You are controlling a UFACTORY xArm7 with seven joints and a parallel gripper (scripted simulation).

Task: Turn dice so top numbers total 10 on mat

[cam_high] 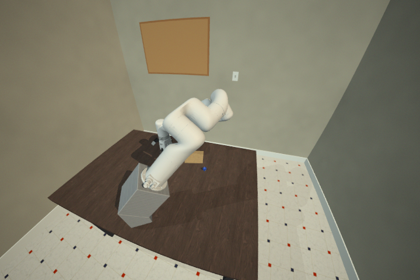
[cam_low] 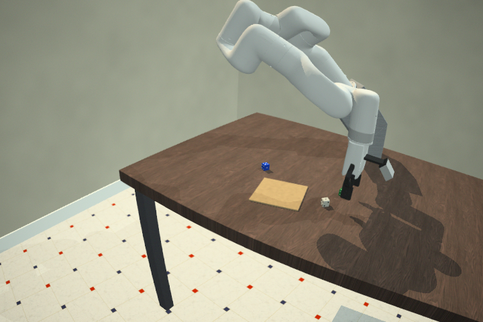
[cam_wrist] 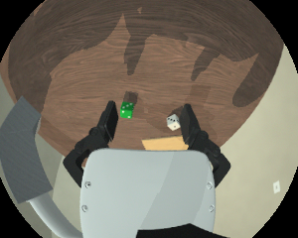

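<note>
My gripper is now 4 cm past the green die, 2 cm to the left of it and 4 cm above it. From my hand the other things lie so: tan mat (3 cm ahead, 20 cm to the right, 5 cm below); then white die (4 cm ahead, 7 cm to the right, 4 cm below); then blue die (10 cm behind, 29 cm to the right, 4 cm below).
</note>
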